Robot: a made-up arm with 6 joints. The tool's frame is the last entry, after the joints.
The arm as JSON. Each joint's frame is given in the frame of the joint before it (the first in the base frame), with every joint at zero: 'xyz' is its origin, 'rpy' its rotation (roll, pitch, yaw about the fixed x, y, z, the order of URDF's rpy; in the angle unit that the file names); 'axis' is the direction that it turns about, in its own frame. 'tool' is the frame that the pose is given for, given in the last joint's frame.
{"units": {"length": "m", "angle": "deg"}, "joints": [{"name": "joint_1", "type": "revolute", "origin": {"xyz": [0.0, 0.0, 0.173], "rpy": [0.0, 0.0, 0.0]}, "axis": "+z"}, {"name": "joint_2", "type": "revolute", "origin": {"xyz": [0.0, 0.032, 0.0], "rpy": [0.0, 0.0, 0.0]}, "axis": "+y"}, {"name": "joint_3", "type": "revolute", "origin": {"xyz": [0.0, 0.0, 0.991], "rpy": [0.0, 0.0, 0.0]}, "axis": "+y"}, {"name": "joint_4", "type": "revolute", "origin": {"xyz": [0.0, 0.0, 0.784], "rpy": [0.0, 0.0, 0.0]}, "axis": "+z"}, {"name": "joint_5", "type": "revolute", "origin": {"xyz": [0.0, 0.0, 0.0], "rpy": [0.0, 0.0, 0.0]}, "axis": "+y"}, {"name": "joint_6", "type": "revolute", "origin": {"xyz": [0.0, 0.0, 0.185], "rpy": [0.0, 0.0, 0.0]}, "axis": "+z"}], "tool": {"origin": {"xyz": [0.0, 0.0, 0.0], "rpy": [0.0, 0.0, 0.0]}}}
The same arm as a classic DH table. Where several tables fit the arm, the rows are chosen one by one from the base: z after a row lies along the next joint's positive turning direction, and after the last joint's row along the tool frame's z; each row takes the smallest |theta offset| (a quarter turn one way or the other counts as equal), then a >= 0, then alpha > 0; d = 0 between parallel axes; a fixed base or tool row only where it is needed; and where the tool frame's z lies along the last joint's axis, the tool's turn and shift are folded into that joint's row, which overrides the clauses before.
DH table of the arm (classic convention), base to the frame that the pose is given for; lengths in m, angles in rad. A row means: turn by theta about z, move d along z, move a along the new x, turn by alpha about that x. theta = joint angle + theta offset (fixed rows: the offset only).
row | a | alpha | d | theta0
joint_1 | 0.0000 | -1.5708 | 0.1730 | 0.0000
joint_2 | 0.9910 | 0.0000 | 0.0000 | -1.5708
joint_3 | 0.0000 | 1.5708 | 0.0320 | 1.5708
joint_4 | 0.0000 | -1.5708 | 0.7840 | 0.0000
joint_5 | 0.0000 | 1.5708 | 0.0000 | 0.0000
joint_6 | 0.0000 | 0.0000 | 0.1850 | 0.0000

